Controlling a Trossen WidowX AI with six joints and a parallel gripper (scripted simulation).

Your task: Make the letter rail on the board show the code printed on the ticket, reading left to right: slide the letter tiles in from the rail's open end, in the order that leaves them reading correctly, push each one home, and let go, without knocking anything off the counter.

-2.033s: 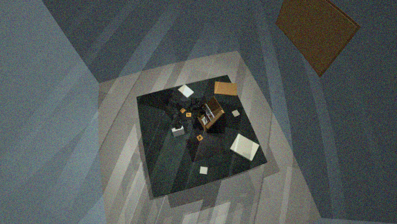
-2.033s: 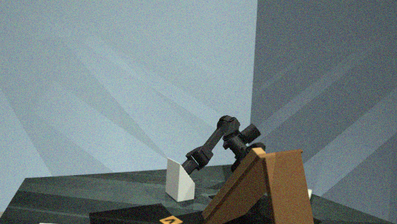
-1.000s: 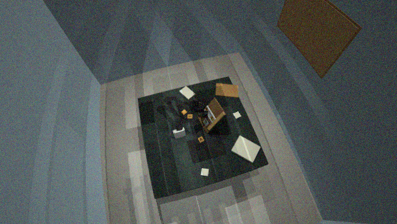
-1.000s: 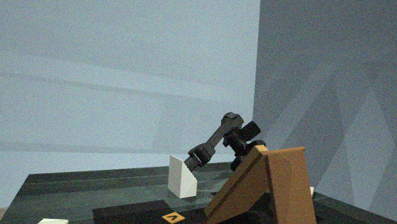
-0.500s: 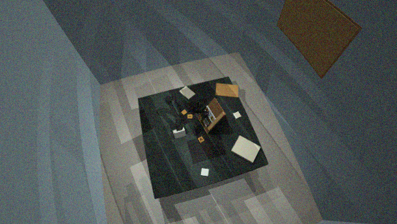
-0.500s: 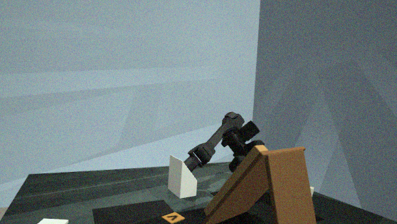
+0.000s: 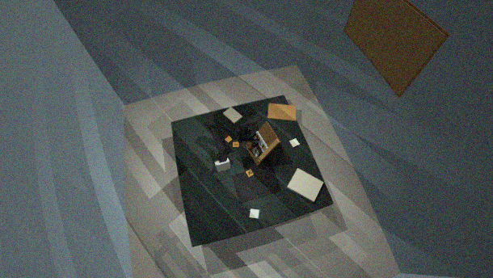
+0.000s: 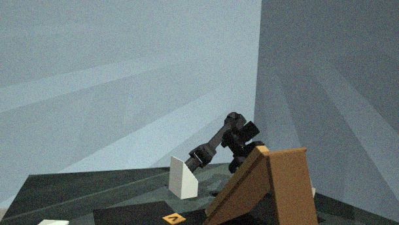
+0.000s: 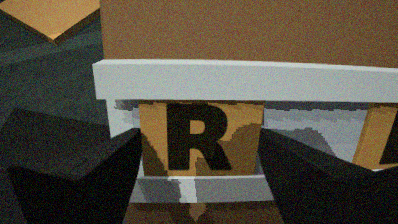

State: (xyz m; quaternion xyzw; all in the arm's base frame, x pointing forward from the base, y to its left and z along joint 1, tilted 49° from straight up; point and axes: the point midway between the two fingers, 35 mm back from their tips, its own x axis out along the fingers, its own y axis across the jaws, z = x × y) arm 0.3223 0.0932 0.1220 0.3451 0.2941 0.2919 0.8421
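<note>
Right now the orange letter tile is 110 mm to the right of my gripper tip and 30 mm ahead of it. Round my gripper tip: flat orange panel: 340 mm to the left, 340 mm ahead, 150 mm below; then white ticket: 100 mm to the right, 90 mm below, 30 mm behind; then yellow letter tile: 280 mm to the right, 150 mm below, 120 mm behind.
</note>
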